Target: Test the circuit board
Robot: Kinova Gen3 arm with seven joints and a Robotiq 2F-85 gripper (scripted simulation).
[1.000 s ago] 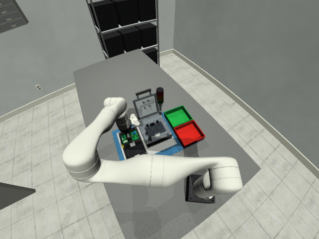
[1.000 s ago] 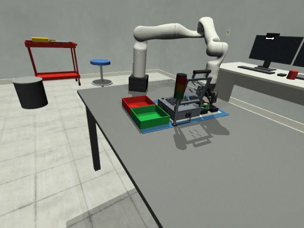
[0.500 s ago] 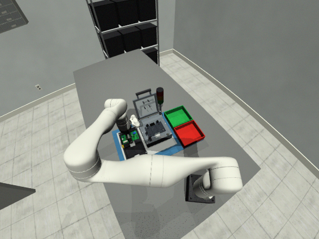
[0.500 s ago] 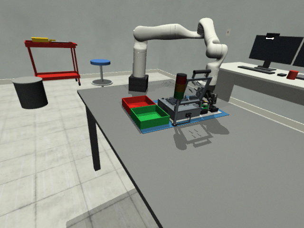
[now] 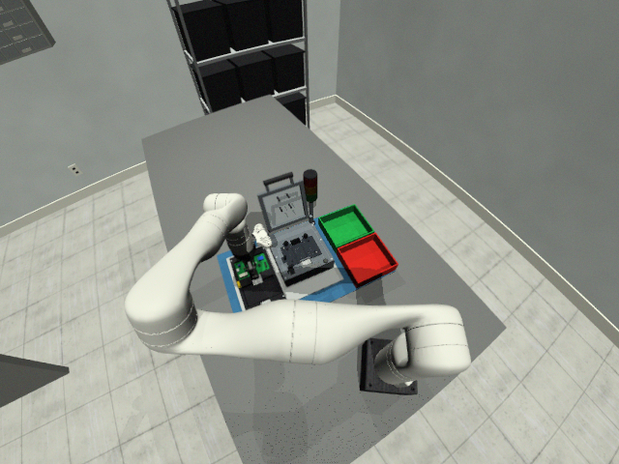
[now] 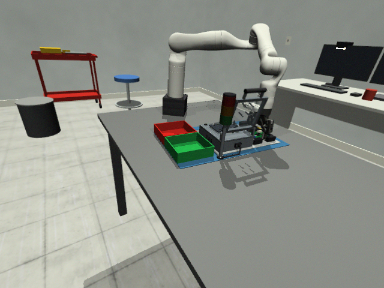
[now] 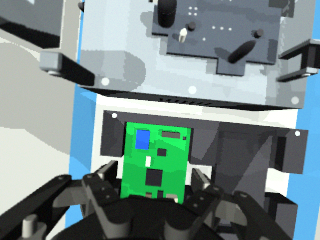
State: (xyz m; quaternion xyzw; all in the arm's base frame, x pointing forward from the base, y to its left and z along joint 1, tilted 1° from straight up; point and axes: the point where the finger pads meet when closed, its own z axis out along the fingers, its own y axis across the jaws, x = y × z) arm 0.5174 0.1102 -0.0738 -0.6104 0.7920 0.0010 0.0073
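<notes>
Right now the green circuit board is right at my hand. From my hand the other things lie so: clear lid 190 mm to the right, 160 mm above, 40 mm ahead; then tester bed 150 mm to the right, 80 mm behind, 50 mm above; then green bin 360 mm to the right, 90 mm behind, 10 mm below.
</notes>
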